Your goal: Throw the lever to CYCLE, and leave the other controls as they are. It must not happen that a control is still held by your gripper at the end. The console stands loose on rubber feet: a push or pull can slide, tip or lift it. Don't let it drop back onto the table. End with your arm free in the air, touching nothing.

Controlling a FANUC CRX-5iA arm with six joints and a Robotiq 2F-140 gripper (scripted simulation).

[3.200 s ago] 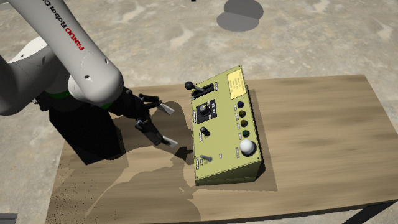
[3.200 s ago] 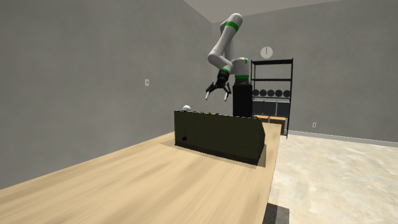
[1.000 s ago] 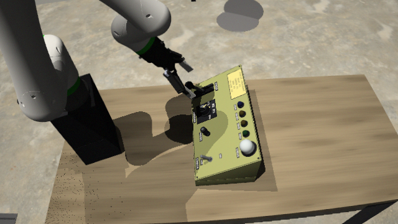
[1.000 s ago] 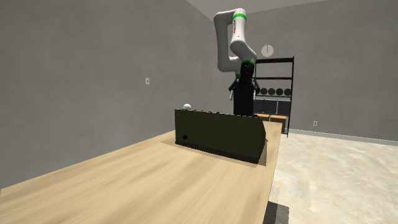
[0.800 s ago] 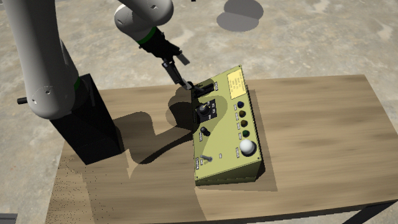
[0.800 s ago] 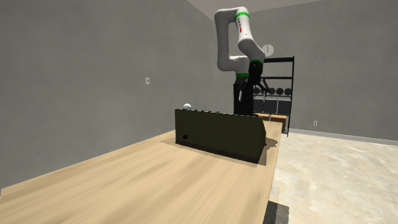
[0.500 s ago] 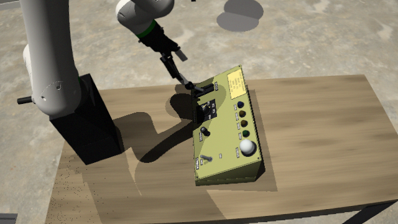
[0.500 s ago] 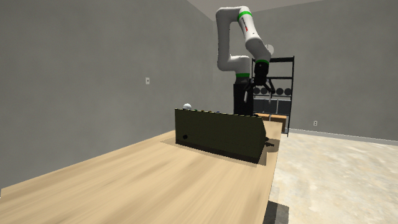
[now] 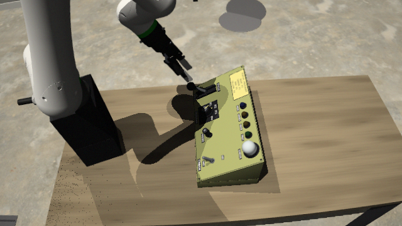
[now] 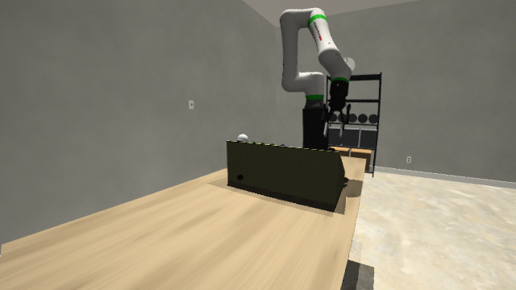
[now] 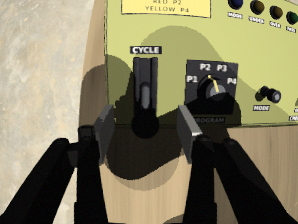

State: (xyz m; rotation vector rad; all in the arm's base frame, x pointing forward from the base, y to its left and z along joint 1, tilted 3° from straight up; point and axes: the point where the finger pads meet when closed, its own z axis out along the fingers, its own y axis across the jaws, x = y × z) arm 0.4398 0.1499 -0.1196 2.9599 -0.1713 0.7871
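Now: the lever 5 cm ahead of my hand, 1 cm to the right of it and 12 cm below it. Also, from my hand: olive console 8 cm ahead, 19 cm to the right, 15 cm below; then toggle switch 2 cm ahead, 37 cm to the right, 13 cm below; then rotary selector 7 cm ahead, 12 cm to the right, 13 cm below.
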